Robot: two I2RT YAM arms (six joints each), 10 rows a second.
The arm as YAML. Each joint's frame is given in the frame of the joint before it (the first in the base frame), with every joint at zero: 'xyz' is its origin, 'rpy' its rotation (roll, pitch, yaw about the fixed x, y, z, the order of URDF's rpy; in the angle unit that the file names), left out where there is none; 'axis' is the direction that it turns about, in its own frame. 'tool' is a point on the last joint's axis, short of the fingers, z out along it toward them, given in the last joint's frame.
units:
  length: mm
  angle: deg
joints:
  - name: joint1
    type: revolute
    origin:
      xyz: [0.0, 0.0, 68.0]
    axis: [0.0, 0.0, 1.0]
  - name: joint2
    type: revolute
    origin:
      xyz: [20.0, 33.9, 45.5]
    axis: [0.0, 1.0, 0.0]
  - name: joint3
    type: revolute
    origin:
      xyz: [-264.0, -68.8, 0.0]
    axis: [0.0, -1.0, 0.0]
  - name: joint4
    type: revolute
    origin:
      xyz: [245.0, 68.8, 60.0]
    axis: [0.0, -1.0, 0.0]
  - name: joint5
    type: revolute
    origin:
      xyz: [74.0, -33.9, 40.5]
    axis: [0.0, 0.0, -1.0]
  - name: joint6
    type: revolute
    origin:
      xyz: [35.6, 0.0, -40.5]
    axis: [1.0, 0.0, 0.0]
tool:
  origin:
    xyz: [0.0, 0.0, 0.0]
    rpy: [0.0, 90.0, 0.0]
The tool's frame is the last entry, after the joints.
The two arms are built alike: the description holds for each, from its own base.
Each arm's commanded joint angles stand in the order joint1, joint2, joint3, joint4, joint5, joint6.
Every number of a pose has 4 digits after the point.
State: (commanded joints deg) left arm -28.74 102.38 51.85 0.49 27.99 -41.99; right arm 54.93 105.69 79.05 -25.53 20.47 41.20
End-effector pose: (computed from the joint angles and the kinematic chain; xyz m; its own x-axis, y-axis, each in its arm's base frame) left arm 0.2957 -0.1812 0.1396 -0.9604 -0.1471 -0.2367 0.0624 0.7143 -0.6970; right arm 0.2418 0.3228 0.2266 -0.7653 -0.0162 -0.6434 -0.1853 0.9629 0.1962
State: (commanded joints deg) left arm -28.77 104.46 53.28 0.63 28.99 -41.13; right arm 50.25 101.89 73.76 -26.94 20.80 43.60
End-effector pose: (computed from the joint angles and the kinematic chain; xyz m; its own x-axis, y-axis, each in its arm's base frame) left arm 0.3012 -0.1850 0.1347 -0.9643 -0.1269 -0.2324 0.0752 0.7103 -0.6998; right arm 0.2528 0.2842 0.2213 -0.7856 0.0636 -0.6154 -0.0648 0.9808 0.1840
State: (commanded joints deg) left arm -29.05 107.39 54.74 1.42 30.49 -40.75; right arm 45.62 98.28 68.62 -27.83 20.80 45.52
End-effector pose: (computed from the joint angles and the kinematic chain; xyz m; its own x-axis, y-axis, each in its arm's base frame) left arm 0.3066 -0.1910 0.1255 -0.9708 -0.1042 -0.2162 0.0825 0.7009 -0.7084; right arm 0.2596 0.2472 0.2152 -0.7947 0.1415 -0.5902 0.0462 0.9837 0.1736
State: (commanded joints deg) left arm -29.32 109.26 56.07 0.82 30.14 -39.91; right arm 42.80 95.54 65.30 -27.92 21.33 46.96
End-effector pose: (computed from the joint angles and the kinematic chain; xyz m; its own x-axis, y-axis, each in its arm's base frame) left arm 0.3103 -0.1948 0.1195 -0.9729 -0.0900 -0.2132 0.0868 0.7120 -0.6968; right arm 0.2611 0.2242 0.2137 -0.7851 0.2009 -0.5859 0.1197 0.9773 0.1747
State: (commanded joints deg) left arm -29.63 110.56 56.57 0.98 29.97 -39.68; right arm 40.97 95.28 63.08 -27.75 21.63 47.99
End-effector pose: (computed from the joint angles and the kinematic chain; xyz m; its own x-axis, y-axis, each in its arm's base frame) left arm 0.3114 -0.1976 0.1140 -0.9746 -0.0820 -0.2083 0.0874 0.7173 -0.6913; right arm 0.2632 0.2112 0.2039 -0.7867 0.2316 -0.5722 0.1710 0.9724 0.1585
